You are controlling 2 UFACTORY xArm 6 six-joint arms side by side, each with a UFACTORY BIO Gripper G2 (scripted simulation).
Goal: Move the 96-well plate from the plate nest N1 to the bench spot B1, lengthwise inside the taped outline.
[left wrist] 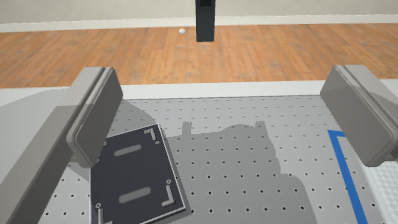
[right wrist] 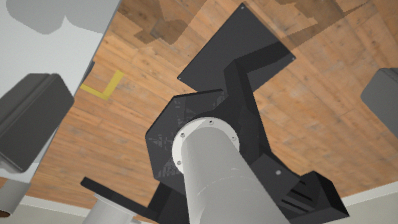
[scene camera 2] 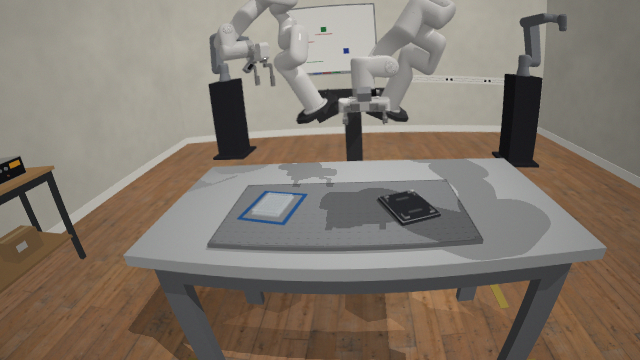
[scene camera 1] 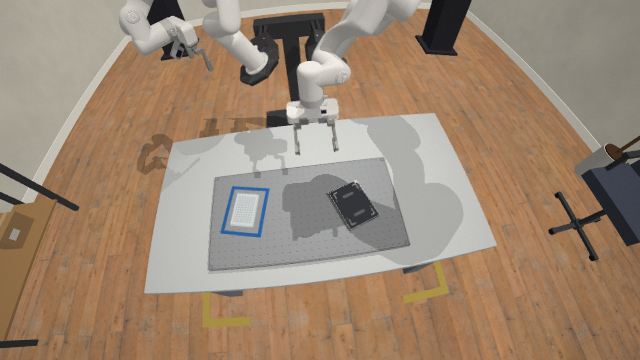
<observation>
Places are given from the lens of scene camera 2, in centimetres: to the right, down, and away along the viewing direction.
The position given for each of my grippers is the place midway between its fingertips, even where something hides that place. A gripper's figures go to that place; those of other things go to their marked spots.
my left gripper (scene camera 2: 365, 121): 13, -16, 87
white 96-well plate (scene camera 2: 275, 203): -13, 7, 93
</observation>
